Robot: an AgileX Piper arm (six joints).
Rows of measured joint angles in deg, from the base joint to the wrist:
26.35, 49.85, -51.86, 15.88, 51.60, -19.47
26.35, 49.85, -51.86, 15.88, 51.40, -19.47
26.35, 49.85, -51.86, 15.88, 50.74, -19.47
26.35, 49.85, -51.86, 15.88, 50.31, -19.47
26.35, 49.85, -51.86, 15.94, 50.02, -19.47
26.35, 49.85, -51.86, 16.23, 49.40, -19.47
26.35, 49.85, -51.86, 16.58, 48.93, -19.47
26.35, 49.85, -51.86, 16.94, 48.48, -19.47
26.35, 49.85, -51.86, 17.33, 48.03, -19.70
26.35, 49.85, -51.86, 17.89, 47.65, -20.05
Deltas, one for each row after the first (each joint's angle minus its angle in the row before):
0.00, 0.00, 0.00, 0.00, -0.20, 0.00
0.00, 0.00, 0.00, 0.00, -0.66, 0.00
0.00, 0.00, 0.00, 0.00, -0.43, 0.00
0.00, 0.00, 0.00, 0.06, -0.29, 0.00
0.00, 0.00, 0.00, 0.29, -0.62, 0.00
0.00, 0.00, 0.00, 0.35, -0.47, 0.00
0.00, 0.00, 0.00, 0.36, -0.45, 0.00
0.00, 0.00, 0.00, 0.39, -0.45, -0.23
0.00, 0.00, 0.00, 0.56, -0.38, -0.35

